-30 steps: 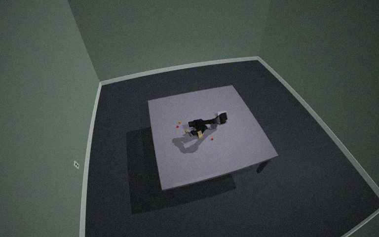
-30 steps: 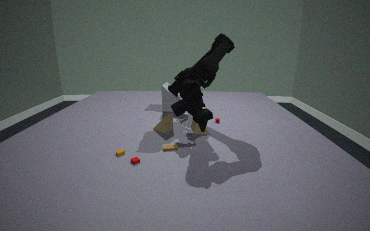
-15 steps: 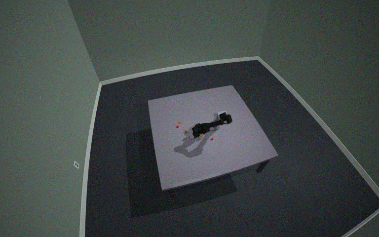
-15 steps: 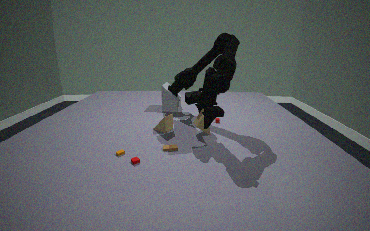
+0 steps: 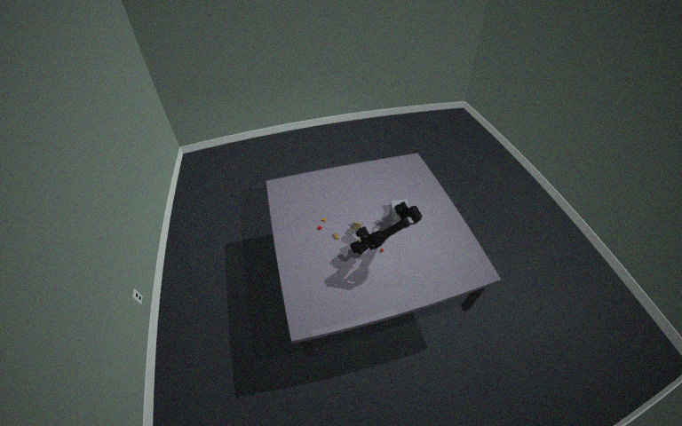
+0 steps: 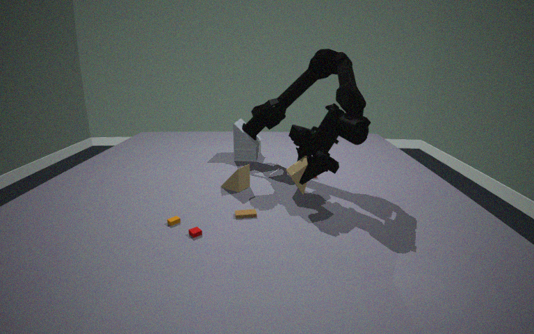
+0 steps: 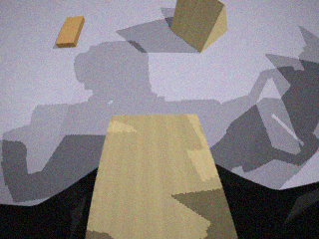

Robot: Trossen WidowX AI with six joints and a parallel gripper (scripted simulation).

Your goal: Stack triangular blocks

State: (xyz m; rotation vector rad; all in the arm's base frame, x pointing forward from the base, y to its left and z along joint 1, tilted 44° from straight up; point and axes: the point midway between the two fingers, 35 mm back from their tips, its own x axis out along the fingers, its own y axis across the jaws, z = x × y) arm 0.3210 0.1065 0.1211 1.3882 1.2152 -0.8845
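My gripper tip is now 11 cm past the red cube, 7 cm to the right of it and 3 cm above it. Also, from my gripper tip: red brick: 23 cm to the right, 21 cm ahead, 3 cm below; then orange brick: 29 cm to the right, 17 cm ahead, 3 cm below; then flat tan brick: 13 cm to the right, 13 cm ahead, 3 cm below.
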